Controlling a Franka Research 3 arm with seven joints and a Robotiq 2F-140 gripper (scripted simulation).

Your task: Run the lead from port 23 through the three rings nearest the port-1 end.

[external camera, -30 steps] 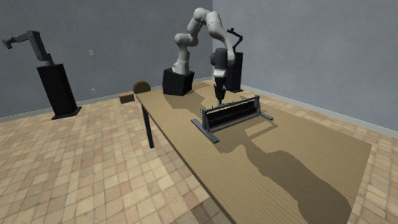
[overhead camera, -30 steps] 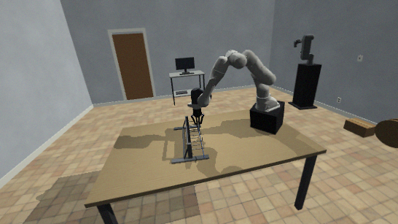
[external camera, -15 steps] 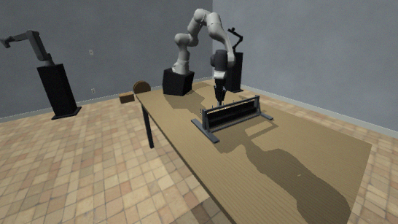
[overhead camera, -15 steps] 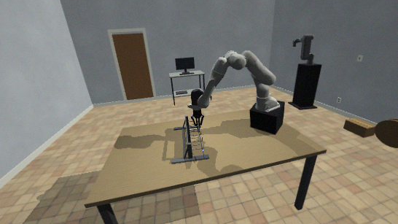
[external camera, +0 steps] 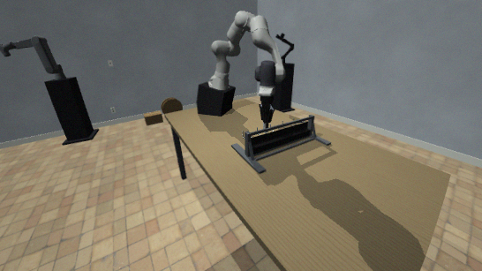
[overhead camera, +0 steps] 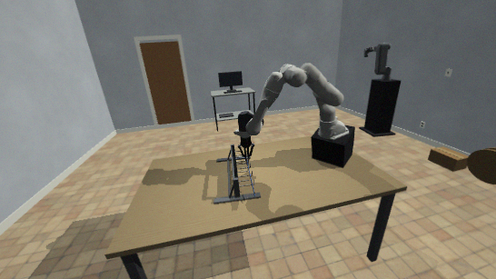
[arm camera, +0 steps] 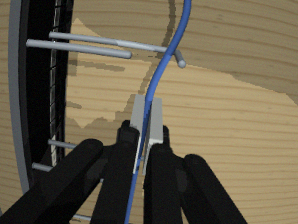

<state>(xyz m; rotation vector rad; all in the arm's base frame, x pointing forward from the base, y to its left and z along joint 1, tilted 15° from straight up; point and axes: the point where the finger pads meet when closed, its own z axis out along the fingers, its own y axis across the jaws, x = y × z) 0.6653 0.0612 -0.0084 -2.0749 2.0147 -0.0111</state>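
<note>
My hand is 100 mm short of the rack, 50 mm to the right of it and 20 mm above it.
</note>
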